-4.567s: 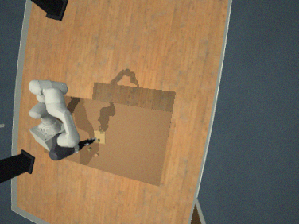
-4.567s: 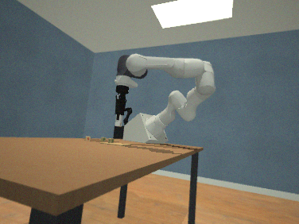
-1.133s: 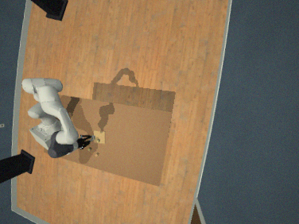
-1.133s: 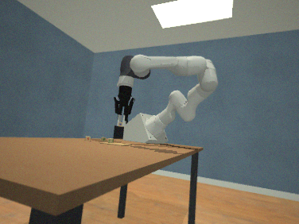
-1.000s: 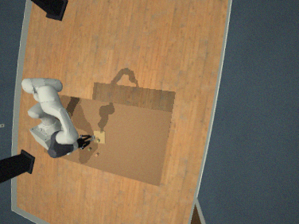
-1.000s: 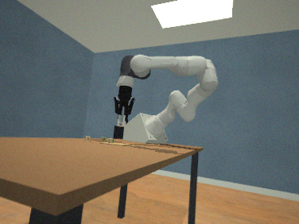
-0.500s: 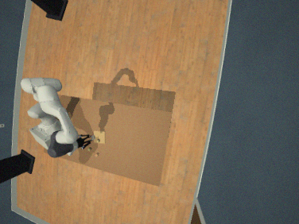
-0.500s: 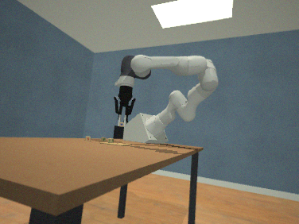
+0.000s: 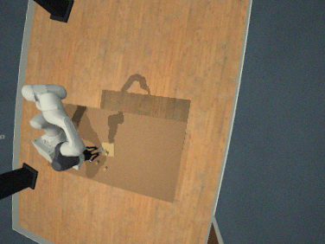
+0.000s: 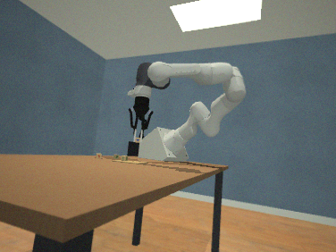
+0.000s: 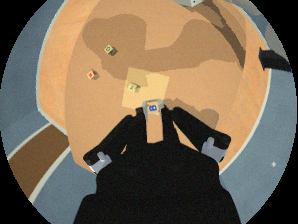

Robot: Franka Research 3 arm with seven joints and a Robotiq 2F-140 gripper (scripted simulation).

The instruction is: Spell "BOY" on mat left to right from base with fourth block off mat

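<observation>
Now: the mat 14 cm below my hand and 3 cm to the right of it.
</observation>
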